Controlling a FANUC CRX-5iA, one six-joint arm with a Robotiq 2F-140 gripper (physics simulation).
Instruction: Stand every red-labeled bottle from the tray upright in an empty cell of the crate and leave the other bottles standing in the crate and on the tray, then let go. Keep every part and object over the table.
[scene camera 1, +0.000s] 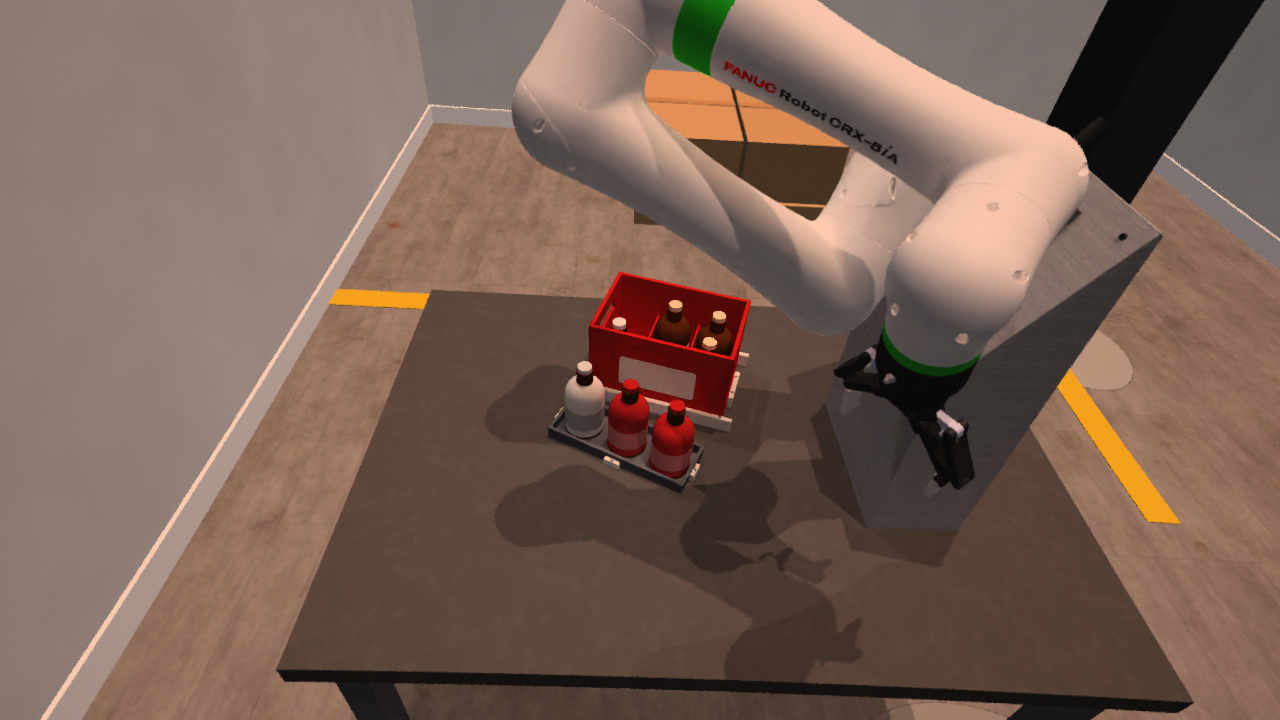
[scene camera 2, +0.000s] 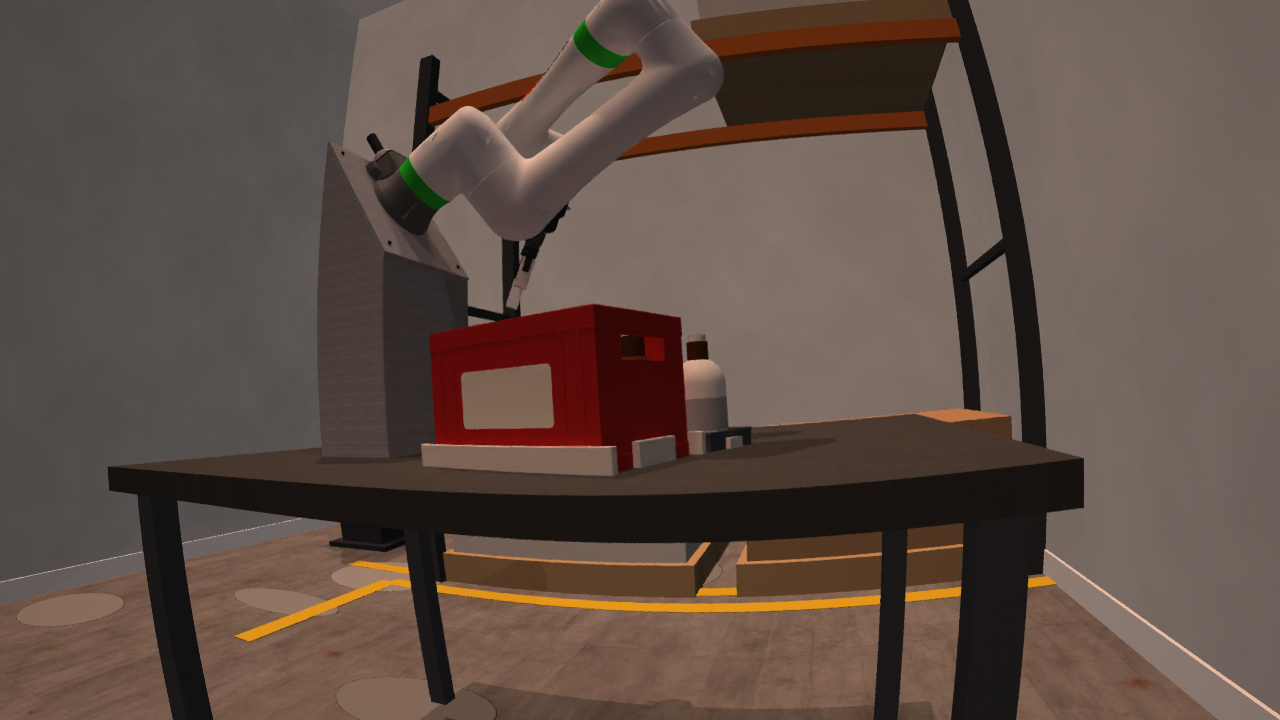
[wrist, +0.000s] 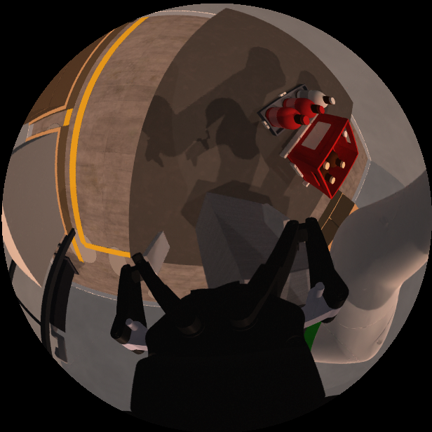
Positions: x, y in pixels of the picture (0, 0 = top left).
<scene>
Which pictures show the gripper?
Scene camera 1, scene camera 2 and the wrist view: all of them.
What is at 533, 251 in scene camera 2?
The gripper.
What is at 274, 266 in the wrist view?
The gripper.
</scene>
